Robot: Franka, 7 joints.
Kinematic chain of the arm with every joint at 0, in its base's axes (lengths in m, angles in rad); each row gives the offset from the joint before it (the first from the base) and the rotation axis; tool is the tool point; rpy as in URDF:
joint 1: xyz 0 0 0.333 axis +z
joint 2: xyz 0 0 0 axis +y
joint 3: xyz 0 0 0.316 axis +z
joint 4: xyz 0.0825 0 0 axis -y
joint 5: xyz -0.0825 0 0.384 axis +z
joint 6: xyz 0 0 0 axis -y
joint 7: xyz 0.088 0 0 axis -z
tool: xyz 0 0 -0.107 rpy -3.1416 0 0
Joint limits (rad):
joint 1: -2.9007..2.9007
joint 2: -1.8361..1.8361
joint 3: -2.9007..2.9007
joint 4: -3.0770..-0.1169
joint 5: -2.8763..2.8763
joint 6: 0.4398..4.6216
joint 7: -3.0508..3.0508
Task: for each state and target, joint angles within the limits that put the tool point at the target. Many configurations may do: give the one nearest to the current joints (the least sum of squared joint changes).
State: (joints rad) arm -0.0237 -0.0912 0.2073 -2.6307 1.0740 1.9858 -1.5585
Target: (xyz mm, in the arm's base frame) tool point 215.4 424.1 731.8
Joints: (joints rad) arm 0.3162 -0.4693 0.5218 -1.9092 1.1672 2.0345 -1.5585
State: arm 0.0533 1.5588 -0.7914 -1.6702 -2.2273 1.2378 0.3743
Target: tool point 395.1 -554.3 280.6
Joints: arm -0.0939 1.3445 -1.0827 -1.6885 -2.1775 1.2017 0.3743
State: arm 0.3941 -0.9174 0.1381 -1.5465 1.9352 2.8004 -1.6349
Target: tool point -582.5 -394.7 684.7
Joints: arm 0.5014 -1.8255 -0.0240 -1.1358 1.8991 2.8754 -1.6349
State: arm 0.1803 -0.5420 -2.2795 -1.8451 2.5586 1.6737 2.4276
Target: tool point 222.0 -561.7 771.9
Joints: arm 0.7509 -0.2606 -1.8357 -1.5570 2.5559 1.7374 2.4276
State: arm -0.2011 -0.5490 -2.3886 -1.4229 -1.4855 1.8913 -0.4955
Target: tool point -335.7 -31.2 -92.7
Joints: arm -0.2920 -1.1172 -2.7466 -2.1641 -1.3688 1.7940 -0.4955
